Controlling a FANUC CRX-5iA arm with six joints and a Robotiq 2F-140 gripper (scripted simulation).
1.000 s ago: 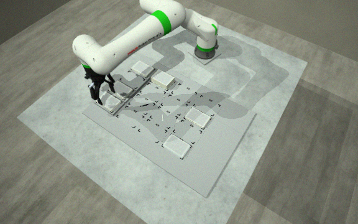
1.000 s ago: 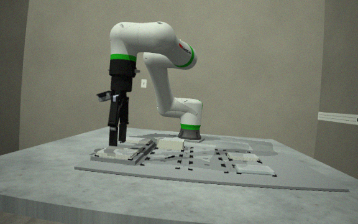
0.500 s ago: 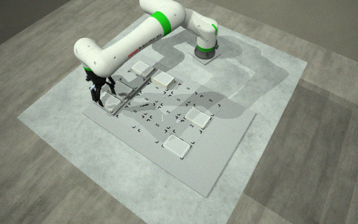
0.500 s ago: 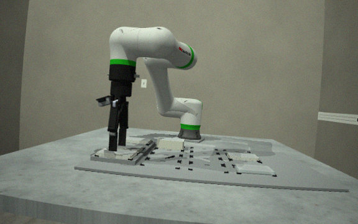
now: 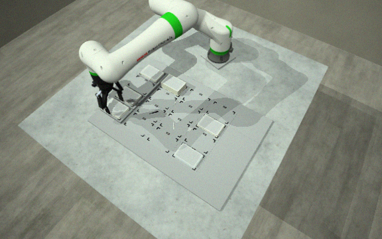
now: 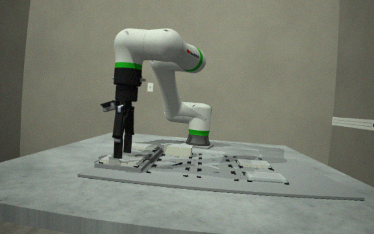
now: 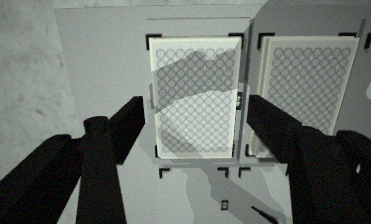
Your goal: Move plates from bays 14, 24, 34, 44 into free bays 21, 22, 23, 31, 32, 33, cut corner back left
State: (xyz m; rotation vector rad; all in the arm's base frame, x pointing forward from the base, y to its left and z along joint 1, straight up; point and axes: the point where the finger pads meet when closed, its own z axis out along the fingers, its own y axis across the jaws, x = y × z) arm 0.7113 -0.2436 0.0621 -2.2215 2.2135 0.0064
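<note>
The thin black stick is 110 mm behind my hand, 180 mm to the left of it and 60 mm below it. Also, from my hand: sealed deep-well block 320 mm behind, 160 mm to the left, 40 mm below; then plate 490 mm to the left, 60 mm below; then white tip 100 mm behind, 330 mm to the left, 60 mm below.
</note>
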